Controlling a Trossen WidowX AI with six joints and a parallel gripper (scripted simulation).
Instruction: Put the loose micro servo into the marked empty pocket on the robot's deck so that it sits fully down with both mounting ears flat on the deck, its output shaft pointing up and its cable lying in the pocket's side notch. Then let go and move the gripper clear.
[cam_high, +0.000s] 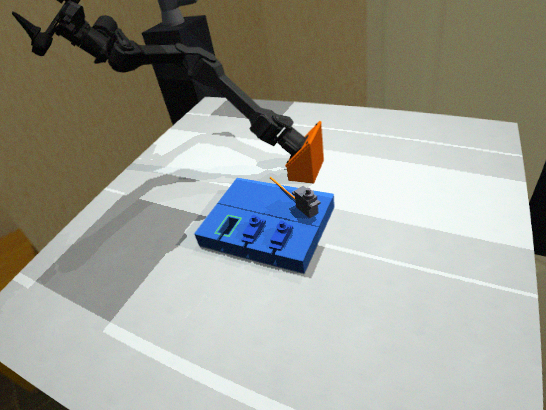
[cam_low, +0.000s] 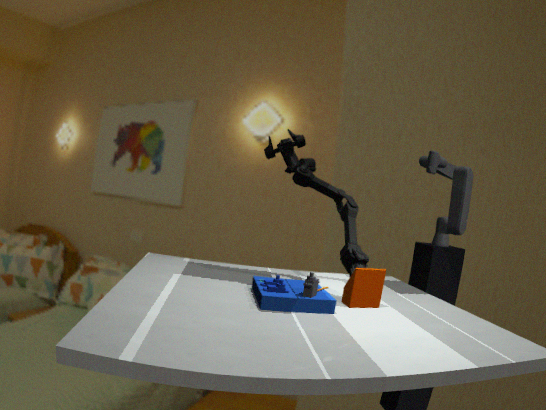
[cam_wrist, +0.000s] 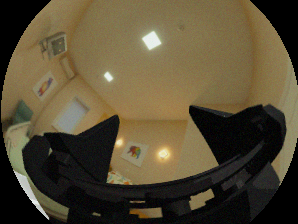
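Now: gripper tip 100 mm past the blue deck, 480 mm to the right of it and 620 mm above it.
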